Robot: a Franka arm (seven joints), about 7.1 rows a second.
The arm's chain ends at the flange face. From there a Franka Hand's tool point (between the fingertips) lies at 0.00 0.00 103.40 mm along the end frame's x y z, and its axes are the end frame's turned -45 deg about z.
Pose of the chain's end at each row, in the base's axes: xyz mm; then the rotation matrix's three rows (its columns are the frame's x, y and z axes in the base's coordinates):
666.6 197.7 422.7; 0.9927 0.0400 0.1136; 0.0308 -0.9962 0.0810; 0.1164 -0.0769 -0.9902
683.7 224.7 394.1; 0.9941 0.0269 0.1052; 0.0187 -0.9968 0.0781; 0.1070 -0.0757 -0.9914
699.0 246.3 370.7; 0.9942 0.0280 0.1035; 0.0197 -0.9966 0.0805; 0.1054 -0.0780 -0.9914
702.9 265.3 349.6; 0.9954 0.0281 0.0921; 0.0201 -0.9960 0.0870; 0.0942 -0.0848 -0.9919
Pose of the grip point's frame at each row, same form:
678.3 206.1 320.3; 0.6737 0.7302 0.1136; 0.7262 -0.6826 0.0810; 0.1367 0.0279 -0.9902
694.6 232.8 291.6; 0.6839 0.7220 0.1052; 0.7181 -0.6916 0.0781; 0.1292 0.0221 -0.9914
709.7 254.6 268.2; 0.6832 0.7228 0.1035; 0.7186 -0.6908 0.0805; 0.1297 0.0194 -0.9914
712.4 274.3 247.0; 0.6840 0.7237 0.0921; 0.7185 -0.6901 0.0870; 0.1266 0.0066 -0.9919

